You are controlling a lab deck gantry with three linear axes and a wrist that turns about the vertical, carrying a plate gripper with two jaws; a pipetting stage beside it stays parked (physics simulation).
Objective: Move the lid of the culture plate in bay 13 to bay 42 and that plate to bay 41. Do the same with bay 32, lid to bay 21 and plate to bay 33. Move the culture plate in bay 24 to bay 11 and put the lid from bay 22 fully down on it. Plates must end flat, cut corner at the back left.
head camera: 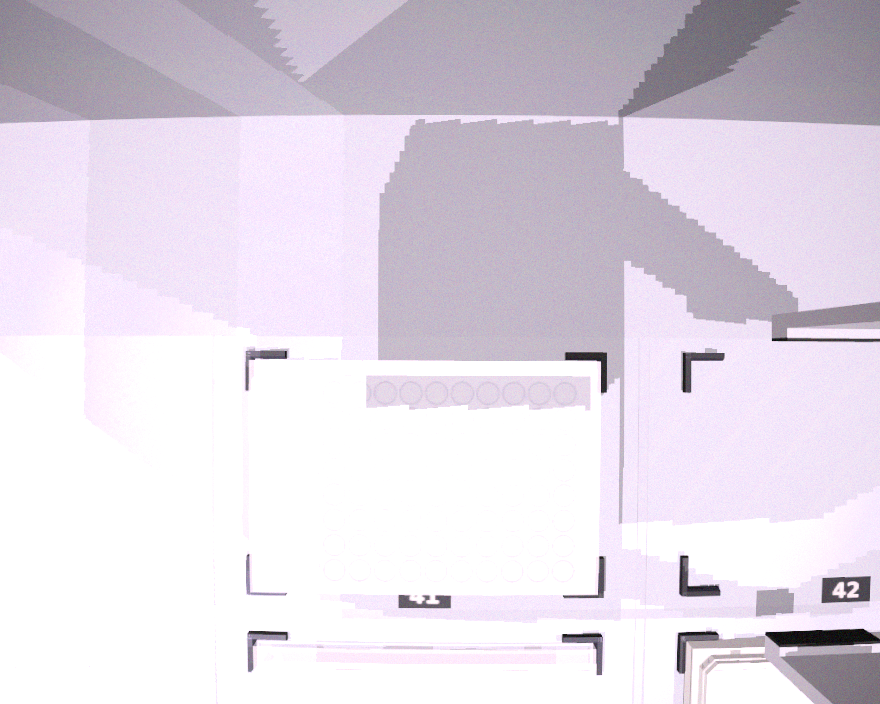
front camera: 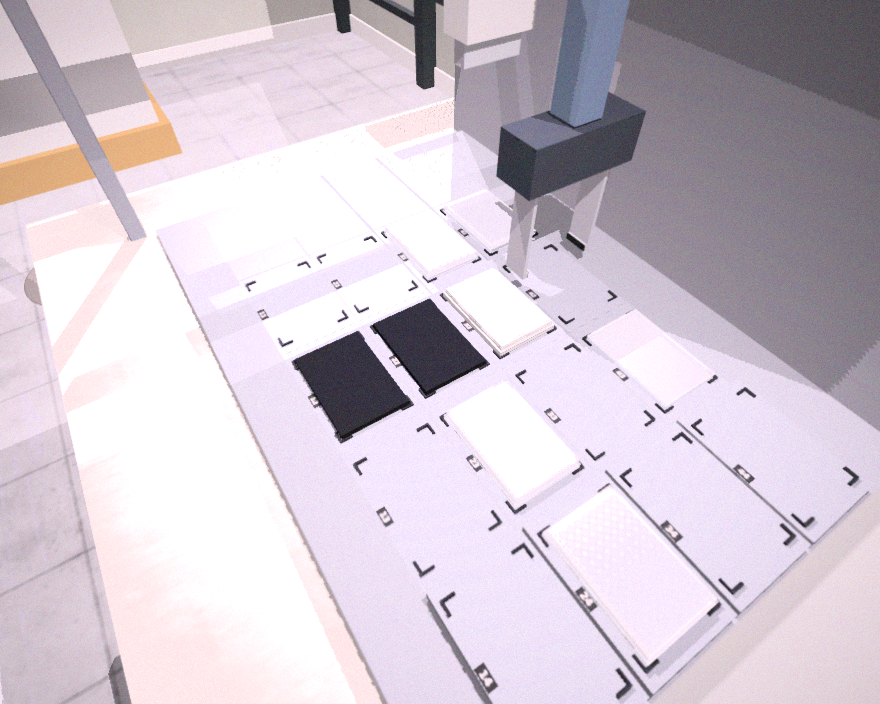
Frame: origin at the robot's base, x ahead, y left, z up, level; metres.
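Seen in the pictures: gripper, fingertip midpoint: (head camera: 819,487) (front camera: 547,257); robot's base at its link origin: (front camera: 248,286).
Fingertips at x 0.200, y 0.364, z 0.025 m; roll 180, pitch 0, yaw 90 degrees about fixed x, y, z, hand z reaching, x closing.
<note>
Pixels of each thing's top centre, then the offset from my fingertips to it. "pt": a spot on its surface instead.
- white culture plate at its top centre: (head camera: 423,482) (front camera: 488,214) dz -0.011, dx -0.137, dy +0.000 m
- white lidded plate at its top centre: (front camera: 497,304) dz -0.011, dx +0.028, dy -0.107 m
- pale welled plate at its top centre: (front camera: 629,562) dz +0.004, dx +0.356, dy -0.214 m
- black flat piece at its top centre: (front camera: 427,341) dz -0.017, dx +0.028, dy -0.214 m
- black piece at its top centre: (front camera: 350,379) dz -0.017, dx +0.028, dy -0.321 m
- bay 31 at a spot on its surface: (front camera: 433,243) pt dz -0.011, dx -0.124, dy -0.109 m
- bay 23 at a spot on its surface: (front camera: 512,441) pt dz -0.011, dx +0.199, dy -0.217 m
- pale flat piece at its top centre: (front camera: 649,353) dz -0.017, dx +0.191, dy +0.001 m
My gripper (front camera: 548,258) (head camera: 825,485) is open and empty, its jaws wide apart low over bay 42, where no lid shows. A white culture plate (front camera: 488,218) (head camera: 425,477) lies flat in bay 41; faint wells show, but glare hides its cut corner and whether a clear lid is on it. Bay 13 shows bare corner marks. A white lidded plate (front camera: 499,308) (head camera: 733,686) lies in bay 32, partly behind a jaw in the head view. A pale welled plate (front camera: 631,572) lies in bay 24. A black flat piece (front camera: 429,345) lies in bay 22.
Another black piece (front camera: 352,385) lies in bay 12. White plates lie in bay 31 (front camera: 433,243) and bay 23 (front camera: 512,441). A pale flat piece (front camera: 651,358) lies in bay 43. The parked pipetting stage (front camera: 488,22) stands behind the gripper.
</note>
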